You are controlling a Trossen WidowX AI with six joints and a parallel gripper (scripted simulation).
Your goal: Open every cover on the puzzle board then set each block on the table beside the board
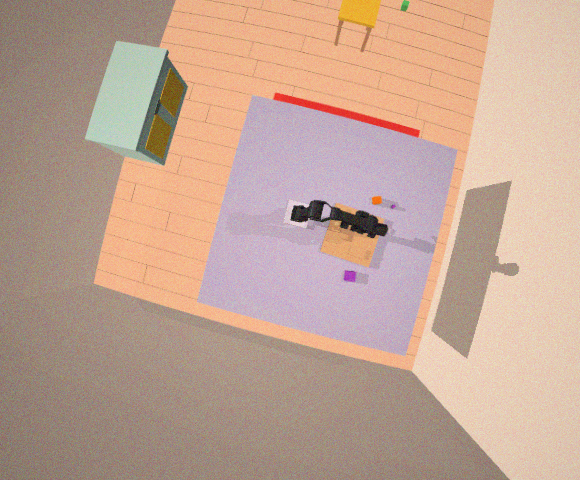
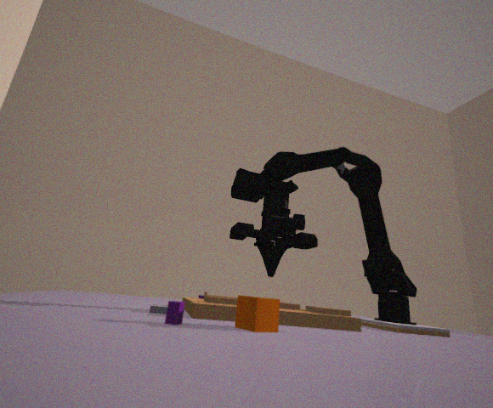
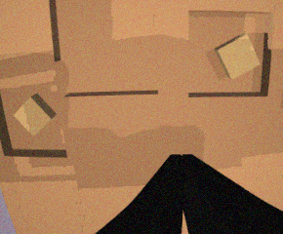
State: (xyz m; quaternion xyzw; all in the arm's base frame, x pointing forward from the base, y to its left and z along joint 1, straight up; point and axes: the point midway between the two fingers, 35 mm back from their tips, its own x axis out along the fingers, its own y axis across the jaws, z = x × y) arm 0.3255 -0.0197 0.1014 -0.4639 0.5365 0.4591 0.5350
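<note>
The wooden puzzle board lies 6 cm below my gripper tip, 3 cm to the right of it and 1 cm ahead of it. From my gripper tip the other things lie so: grey flat piece: 22 cm ahead, 8 cm below, 3 cm to the left; then orange block: 19 cm to the left, 12 cm ahead, 6 cm below.
</note>
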